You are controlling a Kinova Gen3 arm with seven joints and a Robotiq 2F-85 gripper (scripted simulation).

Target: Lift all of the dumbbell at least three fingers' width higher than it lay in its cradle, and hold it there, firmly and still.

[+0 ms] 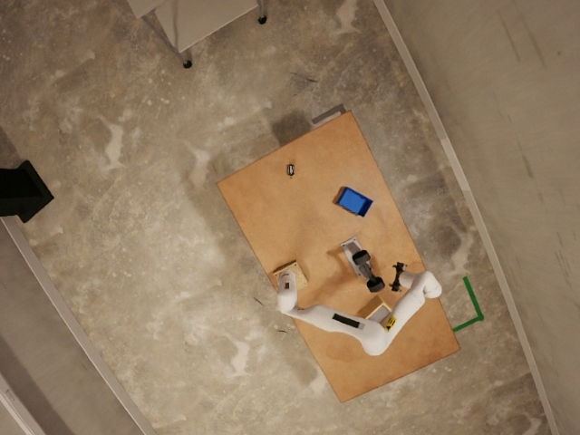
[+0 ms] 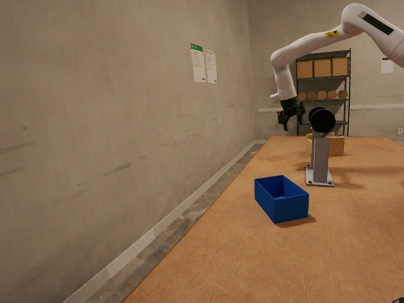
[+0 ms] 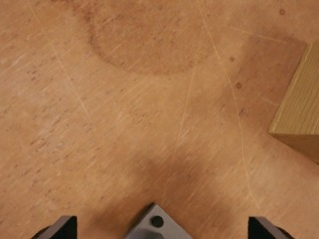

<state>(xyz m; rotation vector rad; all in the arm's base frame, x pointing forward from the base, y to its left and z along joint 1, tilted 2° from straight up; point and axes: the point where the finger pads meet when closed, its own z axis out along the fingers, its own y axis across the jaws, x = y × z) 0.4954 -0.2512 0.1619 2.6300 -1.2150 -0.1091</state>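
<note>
The black dumbbell lies 100 mm behind my hand, 110 mm to the left of it and 50 mm above it. From my hand the other things lie so: blue bin 60 mm ahead, 410 mm to the left, 180 mm below; grey cradle stand 100 mm behind, 110 mm to the left, 90 mm below; tan wooden box 180 mm behind, 240 mm to the right, 150 mm below.
</note>
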